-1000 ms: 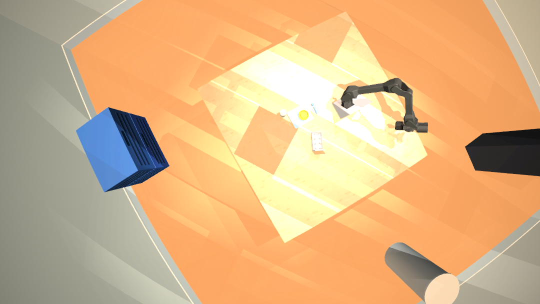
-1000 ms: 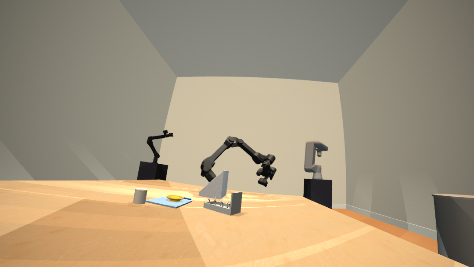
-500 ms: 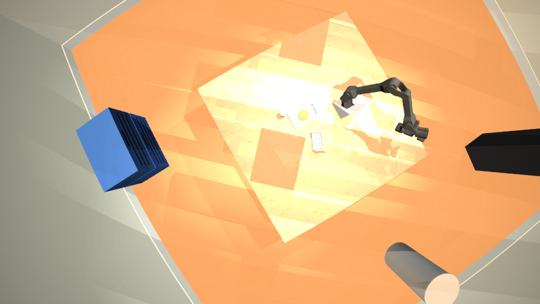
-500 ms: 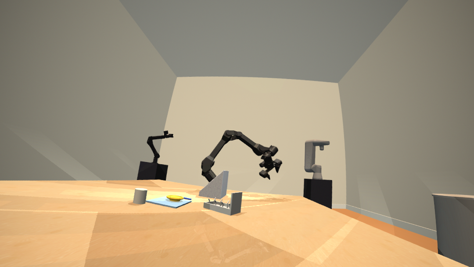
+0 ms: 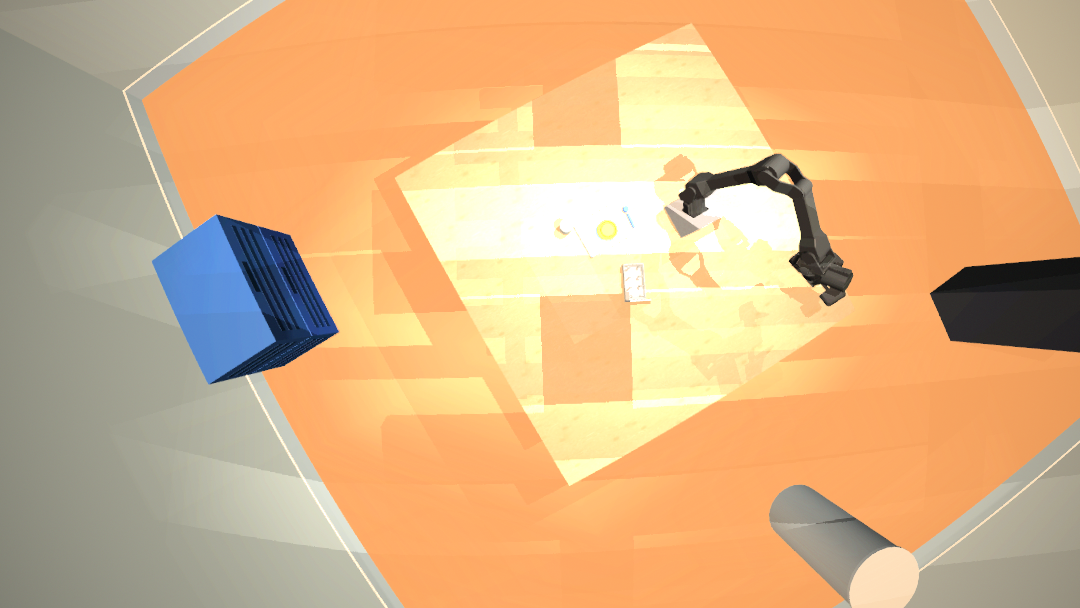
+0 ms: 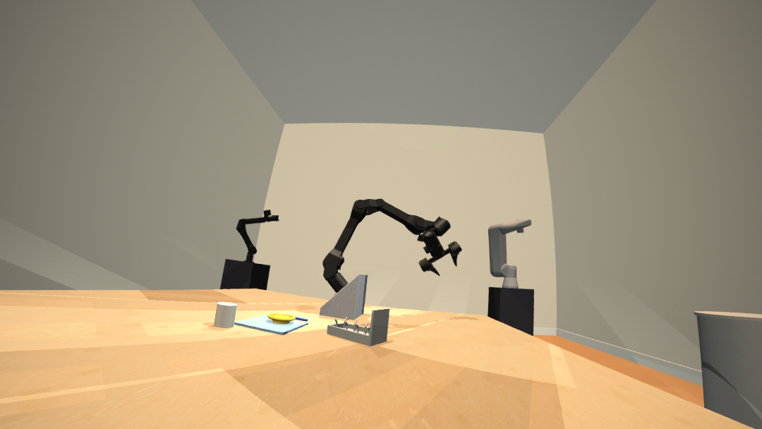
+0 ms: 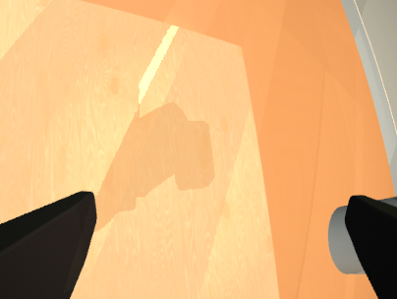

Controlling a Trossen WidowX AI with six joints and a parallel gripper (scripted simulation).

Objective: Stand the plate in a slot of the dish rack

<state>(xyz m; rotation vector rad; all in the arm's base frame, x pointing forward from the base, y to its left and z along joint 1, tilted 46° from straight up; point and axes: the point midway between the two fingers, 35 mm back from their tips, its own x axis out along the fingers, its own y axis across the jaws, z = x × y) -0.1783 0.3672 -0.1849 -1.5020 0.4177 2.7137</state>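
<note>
My gripper tip is 500 mm to the left of the yellow plate, 480 mm short of it and 190 mm above it. Round my gripper tip: grey dish rack: 490 mm ahead, 290 mm to the right, 180 mm below; light blue mat: 510 mm to the right, 500 mm ahead, 210 mm below.
</note>
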